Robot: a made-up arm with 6 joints.
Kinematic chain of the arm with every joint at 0, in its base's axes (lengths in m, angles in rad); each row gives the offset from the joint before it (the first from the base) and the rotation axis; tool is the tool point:
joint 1: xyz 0 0 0.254 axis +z
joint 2: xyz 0 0 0 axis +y
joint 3: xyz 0 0 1.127 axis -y
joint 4: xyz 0 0 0 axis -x
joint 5: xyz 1.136 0 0 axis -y
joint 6: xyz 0 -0.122 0 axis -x
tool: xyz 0 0 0
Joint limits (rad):
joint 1: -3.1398..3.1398
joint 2: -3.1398..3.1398
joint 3: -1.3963..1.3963
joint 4: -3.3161..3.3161
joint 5: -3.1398..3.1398
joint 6: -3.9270..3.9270
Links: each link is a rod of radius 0.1 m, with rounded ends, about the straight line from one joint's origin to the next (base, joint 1, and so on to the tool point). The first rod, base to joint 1, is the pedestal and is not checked.
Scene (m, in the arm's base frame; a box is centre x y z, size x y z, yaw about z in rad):
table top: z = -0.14
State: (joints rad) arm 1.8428 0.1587 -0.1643 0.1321 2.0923 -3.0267
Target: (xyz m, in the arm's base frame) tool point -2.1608 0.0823 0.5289
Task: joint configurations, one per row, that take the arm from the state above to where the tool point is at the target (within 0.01 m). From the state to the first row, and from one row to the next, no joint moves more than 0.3 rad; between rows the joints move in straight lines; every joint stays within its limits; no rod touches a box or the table.
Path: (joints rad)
1: 2.1022 0.3594 0.0542 0.2802 2.0923 -3.0267
2: 2.3616 0.5601 0.2727 0.4283 2.0923 -3.0267
3: 2.6210 0.7609 0.4911 0.5764 2.0923 -3.0267
4: 2.8804 0.9616 0.7096 0.7245 2.0923 -3.0267
5: 3.1398 1.1623 0.9281 0.8726 2.0923 -3.0267

